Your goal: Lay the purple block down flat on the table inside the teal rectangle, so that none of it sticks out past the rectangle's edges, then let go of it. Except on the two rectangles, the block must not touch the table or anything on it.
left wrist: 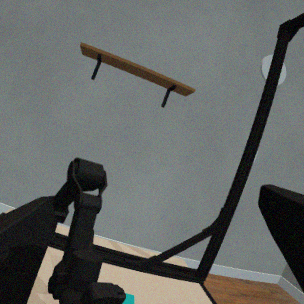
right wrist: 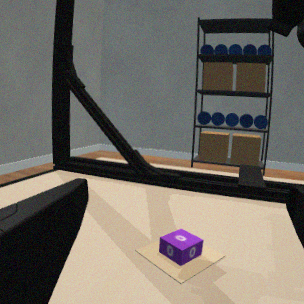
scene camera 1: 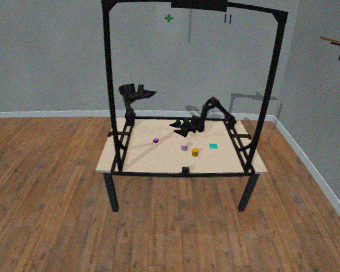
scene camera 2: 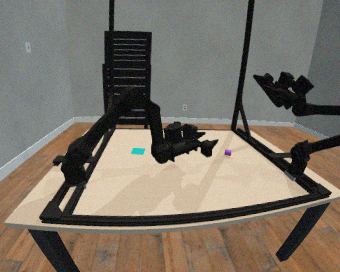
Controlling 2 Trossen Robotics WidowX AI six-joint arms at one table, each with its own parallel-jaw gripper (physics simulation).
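Where they show: left gripper, fingertip midpoint: [left wrist: 157,202] [scene camera 1: 155,91] [scene camera 2: 257,80]; right gripper, fingertip midpoint: [right wrist: 190,193] [scene camera 1: 171,127] [scene camera 2: 211,136]; left arm's base at its link origin: [scene camera 1: 130,124] [scene camera 2: 294,173]; right arm's base at its link origin: [scene camera 1: 230,127] [scene camera 2: 76,180].
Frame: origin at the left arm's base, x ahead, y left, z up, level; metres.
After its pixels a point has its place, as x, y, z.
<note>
The purple block [scene camera 1: 155,140] {0.256, -0.220, 0.000} [scene camera 2: 228,152] {0.260, -0.196, -0.001} [right wrist: 181,246] {0.271, -0.204, 0.000} lies flat on a pale rectangle [right wrist: 182,275] {0.290, -0.194, -0.018}, inside its edges. The teal rectangle [scene camera 1: 213,146] {0.714, -0.220, -0.018} [scene camera 2: 138,151] {0.711, -0.208, -0.018} lies bare on the table; a corner shows in the left wrist view [left wrist: 129,299] {0.718, -0.233, -0.018}. My right gripper [scene camera 1: 175,129] {0.375, -0.169, 0.093} [scene camera 2: 210,139] {0.375, -0.169, 0.093} [right wrist: 190,193] {0.375, -0.169, 0.093} is open and empty, above the table between the block and the teal rectangle, its fingers toward the block's side. My left gripper [scene camera 1: 151,93] {0.242, -0.103, 0.361} [scene camera 2: 263,80] {0.242, -0.103, 0.361} [left wrist: 157,202] {0.242, -0.103, 0.361} is open and empty, raised high near its own mount, away from the block.
A pink cylinder [scene camera 1: 184,147] {0.484, -0.301, 0.012} and an orange cylinder [scene camera 1: 195,152] {0.565, -0.363, 0.019} stand between the block and the teal rectangle; the right arm hides them in scene camera 2. The black frame [scene camera 1: 185,174] {0.500, -0.568, -0.010} [scene camera 2: 165,219] {0.582, 0.202, 0.001} runs around the table [scene camera 1: 140,162] {0.184, -0.474, -0.019}, with tall posts. The right arm [left wrist: 82,225] {0.609, -0.058, 0.192} shows in the left wrist view.
</note>
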